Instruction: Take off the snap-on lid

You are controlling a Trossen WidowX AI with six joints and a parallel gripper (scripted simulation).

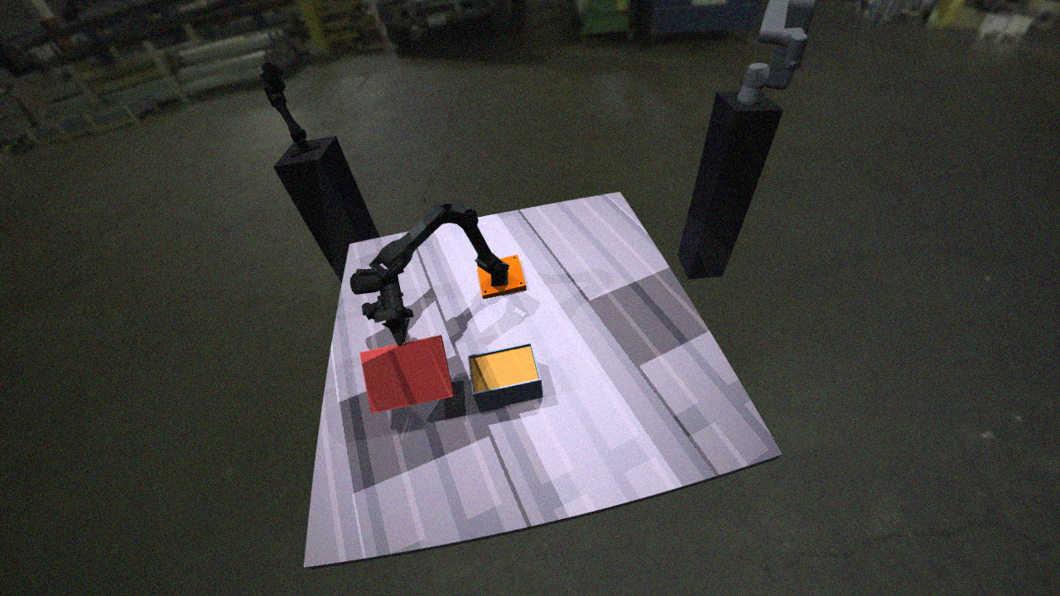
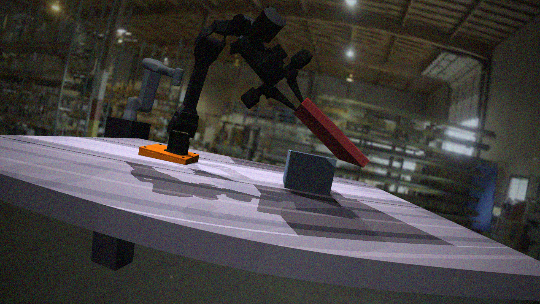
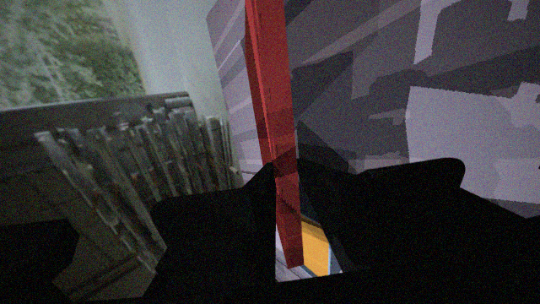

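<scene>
My gripper tip is 70 mm short of the red lid, 40 mm above it and 10 mm to the right of it. Round my gripper tip: dark storage box: 280 mm to the left, 150 mm below, 30 mm ahead.
</scene>
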